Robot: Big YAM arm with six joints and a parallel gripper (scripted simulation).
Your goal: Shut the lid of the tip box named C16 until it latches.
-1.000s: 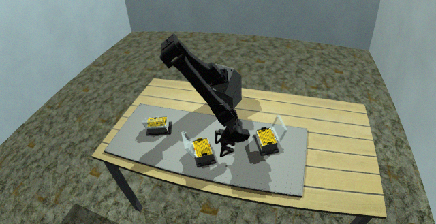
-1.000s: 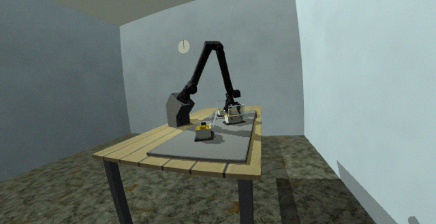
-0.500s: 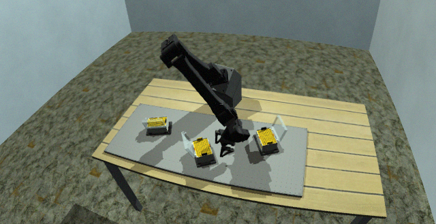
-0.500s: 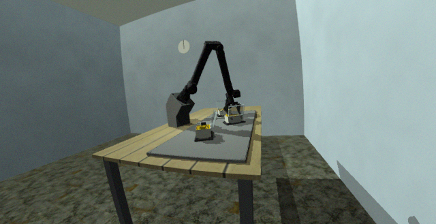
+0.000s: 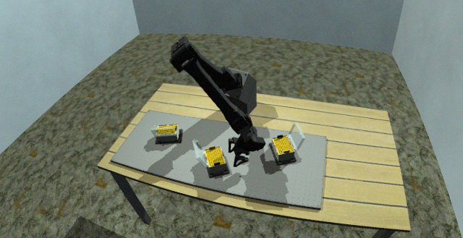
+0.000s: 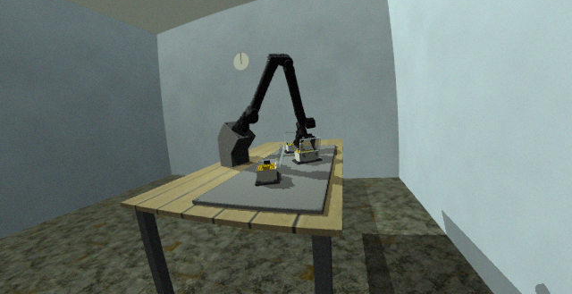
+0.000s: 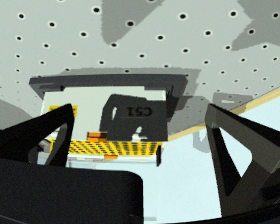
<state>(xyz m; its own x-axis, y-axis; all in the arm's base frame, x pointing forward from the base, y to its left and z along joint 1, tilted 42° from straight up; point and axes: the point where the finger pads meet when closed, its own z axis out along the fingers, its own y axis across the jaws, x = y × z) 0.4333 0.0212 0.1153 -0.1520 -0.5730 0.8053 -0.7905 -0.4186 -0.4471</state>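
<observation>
Now: hand 15 cm to the left of the tip box lid and 5 cm below it.
</observation>
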